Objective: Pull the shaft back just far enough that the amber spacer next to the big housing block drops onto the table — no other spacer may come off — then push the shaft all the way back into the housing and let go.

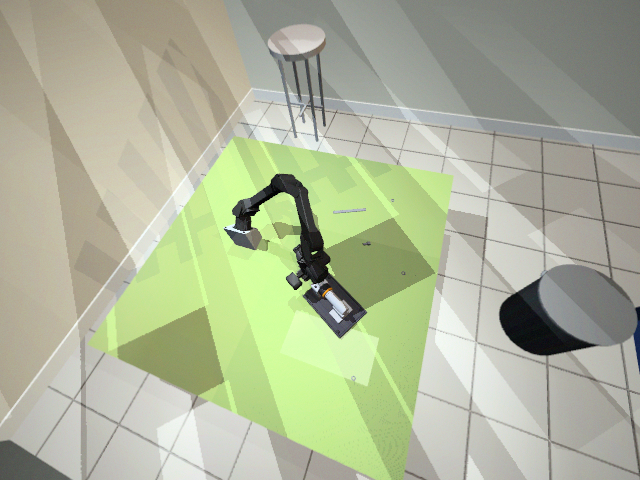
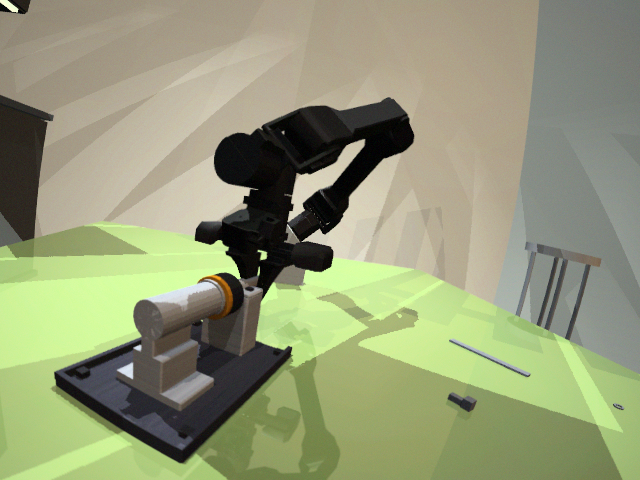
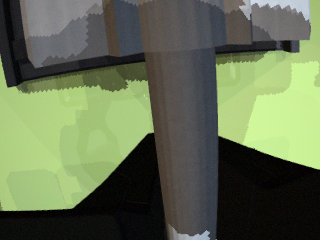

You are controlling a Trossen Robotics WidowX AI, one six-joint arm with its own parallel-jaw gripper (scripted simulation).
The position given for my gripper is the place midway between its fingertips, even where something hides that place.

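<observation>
I can see my gripper [image 2: 252, 304], and I find the gripper again [image 3: 172, 142], in a picture that also has a grey shaft [image 3: 182, 85]. There is a grey support block [image 2: 172, 388] too. The block [image 1: 340, 311] is visible to me elsewhere as well, and I see the block [image 3: 45, 45] once more in the picture with the shaft.
</observation>
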